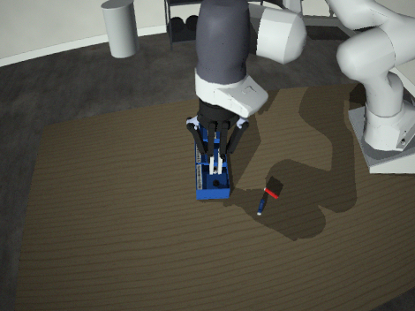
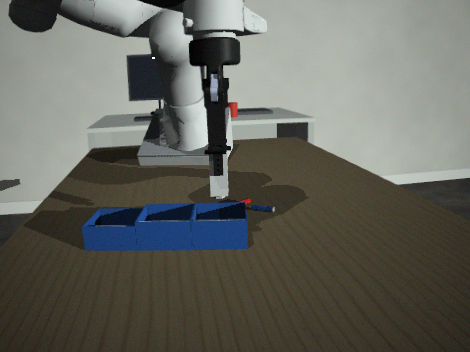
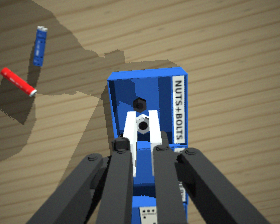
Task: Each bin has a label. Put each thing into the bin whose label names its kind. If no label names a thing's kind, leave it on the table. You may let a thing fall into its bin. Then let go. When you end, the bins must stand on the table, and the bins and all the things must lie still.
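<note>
The dark nut is 9 cm below my hand. Round my hand: red marker 13 cm behind, 9 cm to the left, 10 cm below; then white nut 3 cm below; then blue cylinder 8 cm behind, 11 cm to the left, 10 cm below.
</note>
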